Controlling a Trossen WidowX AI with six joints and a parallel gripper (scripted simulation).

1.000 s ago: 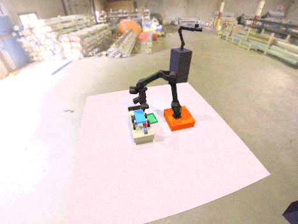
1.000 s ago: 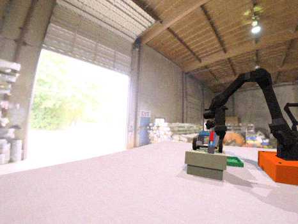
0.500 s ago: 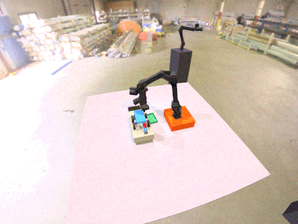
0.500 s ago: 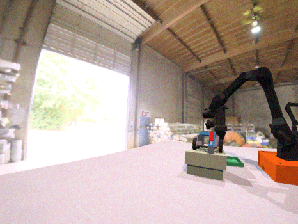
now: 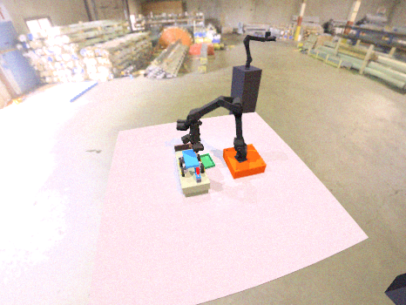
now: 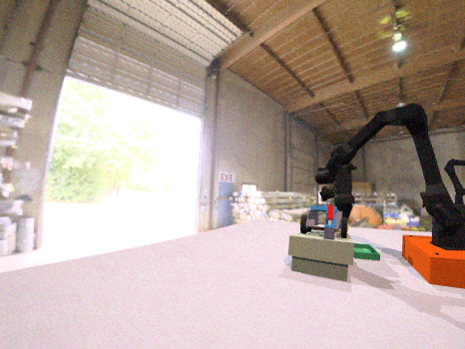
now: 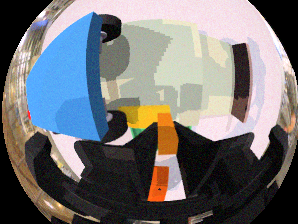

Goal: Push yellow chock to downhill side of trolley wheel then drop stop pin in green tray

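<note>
The yellow chock is 2 cm to the left of my gripper tip and 1 cm ahead of it. Round my gripper tip: pale green ramp 9 cm to the left, 8 cm ahead, 4 cm below; then green tray 10 cm below, 6 cm behind, 2 cm to the left; then blue-topped trolley 10 cm to the left, 8 cm ahead, 3 cm above.
</note>
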